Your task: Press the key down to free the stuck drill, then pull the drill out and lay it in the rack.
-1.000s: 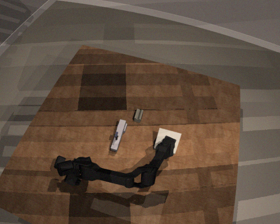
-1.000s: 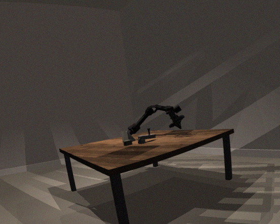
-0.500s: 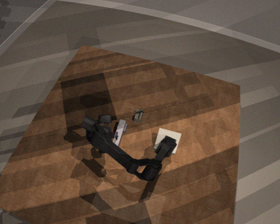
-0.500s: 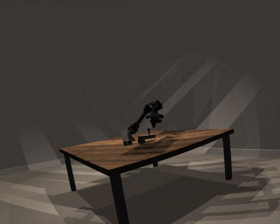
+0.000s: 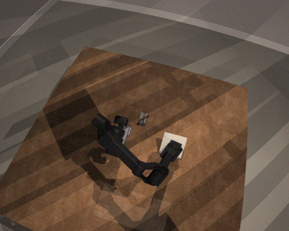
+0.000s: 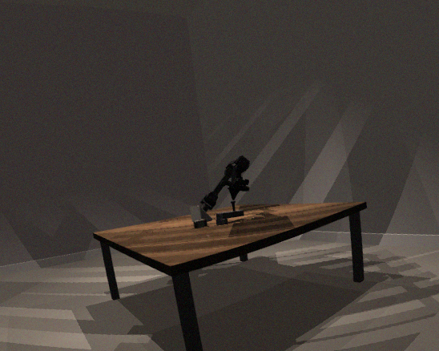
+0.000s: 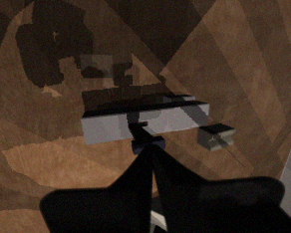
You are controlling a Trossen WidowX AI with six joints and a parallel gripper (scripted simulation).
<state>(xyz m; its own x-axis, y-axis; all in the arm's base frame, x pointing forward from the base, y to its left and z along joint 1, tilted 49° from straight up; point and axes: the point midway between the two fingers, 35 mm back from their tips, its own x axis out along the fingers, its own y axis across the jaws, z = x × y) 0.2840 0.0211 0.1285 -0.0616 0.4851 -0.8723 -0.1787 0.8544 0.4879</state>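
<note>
Now: gripper tip 4 cm above the dark key. The rest, counted from my gripper tip: drill: 8 cm below, 6 cm to the right, 1 cm ahead; grey drill block: 9 cm below, 4 cm to the right; rack: 22 cm to the right, 11 cm below, 5 cm behind.
</note>
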